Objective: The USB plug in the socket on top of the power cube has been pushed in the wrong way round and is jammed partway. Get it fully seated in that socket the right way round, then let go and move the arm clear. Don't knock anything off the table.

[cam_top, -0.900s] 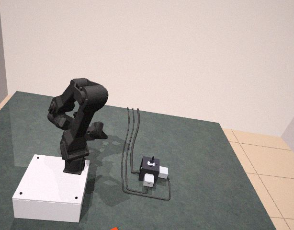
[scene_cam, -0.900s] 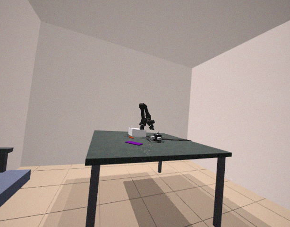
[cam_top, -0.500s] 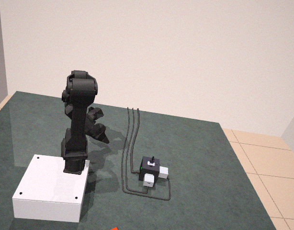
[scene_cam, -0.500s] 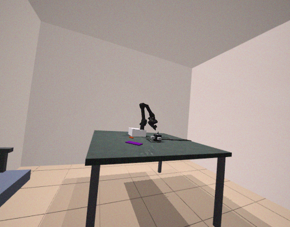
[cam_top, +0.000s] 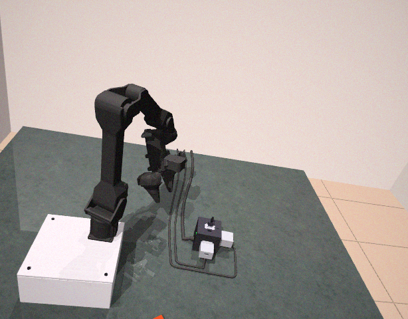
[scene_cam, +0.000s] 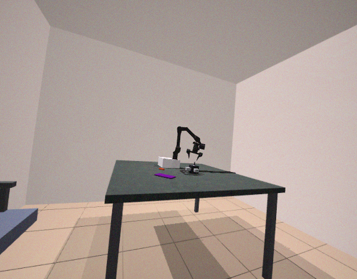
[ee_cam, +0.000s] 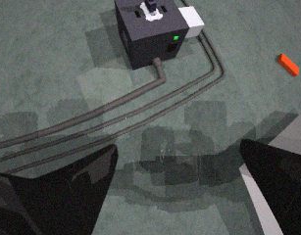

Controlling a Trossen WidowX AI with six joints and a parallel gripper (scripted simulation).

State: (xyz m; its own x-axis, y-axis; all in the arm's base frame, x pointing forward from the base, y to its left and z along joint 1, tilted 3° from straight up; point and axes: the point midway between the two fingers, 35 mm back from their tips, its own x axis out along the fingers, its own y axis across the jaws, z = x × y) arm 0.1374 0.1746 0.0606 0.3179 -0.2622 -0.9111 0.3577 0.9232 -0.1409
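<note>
Right now my gripper tip is 16 cm short of the dark USB plug, 5 cm to the left of it and 3 cm above it. Round my gripper tip: white socket 16 cm ahead, 5 cm to the right, 5 cm below; small orange piece 35 cm to the right, 11 cm below, 3 cm ahead; purple bar 38 cm to the right, 33 cm ahead, 12 cm below.
</note>
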